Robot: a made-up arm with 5 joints.
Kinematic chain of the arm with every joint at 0, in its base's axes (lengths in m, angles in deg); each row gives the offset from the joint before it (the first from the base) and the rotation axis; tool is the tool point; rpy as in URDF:
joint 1: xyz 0.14 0.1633 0.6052 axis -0.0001 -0.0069 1
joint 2: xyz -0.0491 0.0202 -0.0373 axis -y
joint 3: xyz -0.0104 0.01 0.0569 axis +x
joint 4: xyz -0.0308 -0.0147 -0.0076 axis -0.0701 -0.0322 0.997
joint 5: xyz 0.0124 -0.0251 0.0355 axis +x
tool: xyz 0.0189 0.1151 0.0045 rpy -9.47 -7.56 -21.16
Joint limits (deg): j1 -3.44..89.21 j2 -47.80..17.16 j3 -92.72..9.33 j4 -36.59..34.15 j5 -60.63..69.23
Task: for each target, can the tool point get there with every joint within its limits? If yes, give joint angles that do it. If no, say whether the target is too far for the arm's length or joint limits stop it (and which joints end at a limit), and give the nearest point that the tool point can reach.
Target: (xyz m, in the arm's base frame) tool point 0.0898 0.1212 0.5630
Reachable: yes | joints 75.80 -33.08 -59.62 -6.66 -29.63
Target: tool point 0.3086 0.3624 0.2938
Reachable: no: too far | nearest point 0.1383 0.2696 0.5621 | short by 0.331 m
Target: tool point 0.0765 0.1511 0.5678
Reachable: yes | joints 76.58 -29.81 -56.09 -21.30 -17.71
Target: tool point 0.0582 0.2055 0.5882
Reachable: yes | joints 50.04 -40.76 -24.06 -12.53 -14.82
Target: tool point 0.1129 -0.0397 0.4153
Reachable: no: joint limits stop it (at a limit: joint 1, joint 2, joint 3, joint 4) | nearest point 0.0954 0.0584 0.5262 | short by 0.149 m
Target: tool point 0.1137 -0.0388 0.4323
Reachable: no: joint limits stop it (at a limit: joint 1, joint 2, joint 3, joint 4) | nearest point 0.0970 0.0584 0.5265 | short by 0.136 m
